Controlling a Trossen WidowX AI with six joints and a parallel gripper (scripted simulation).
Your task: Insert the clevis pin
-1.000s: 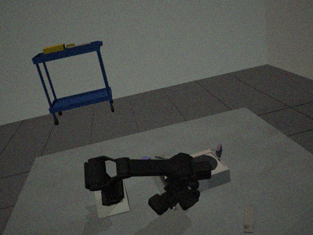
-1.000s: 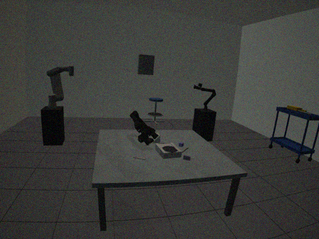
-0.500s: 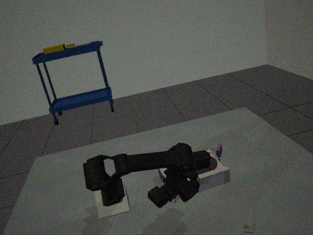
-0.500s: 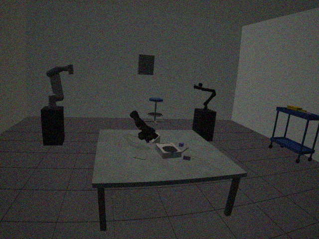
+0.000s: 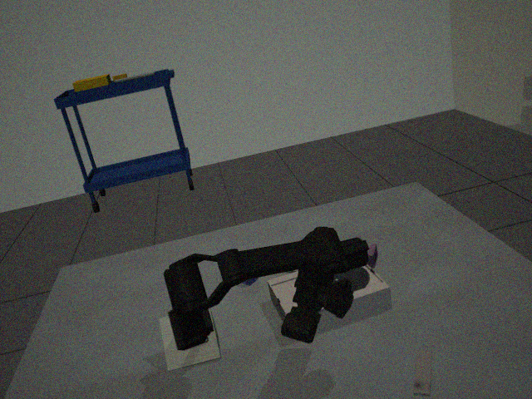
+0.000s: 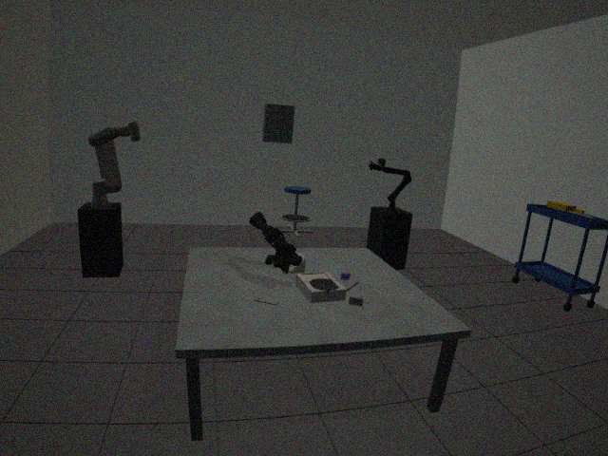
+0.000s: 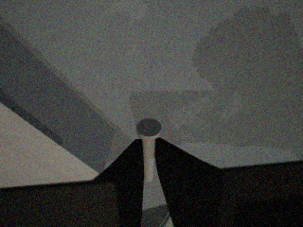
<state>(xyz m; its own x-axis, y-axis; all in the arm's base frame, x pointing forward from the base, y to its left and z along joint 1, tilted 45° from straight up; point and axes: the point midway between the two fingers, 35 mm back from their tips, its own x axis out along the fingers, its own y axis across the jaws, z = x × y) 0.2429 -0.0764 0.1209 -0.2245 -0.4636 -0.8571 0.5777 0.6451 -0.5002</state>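
Right now the dark aluminium disc is 13 cm ahead of my gripper tip, 17 cm to the left of it and 2 cm below it. Round my gripper tip: rimmed steel tray (10 cm ahead, 16 cm to the left, 3 cm below); then steel clevis pin (1 cm behind); then flat pale strip (18 cm ahead, 15 cm to the right, 7 cm below).
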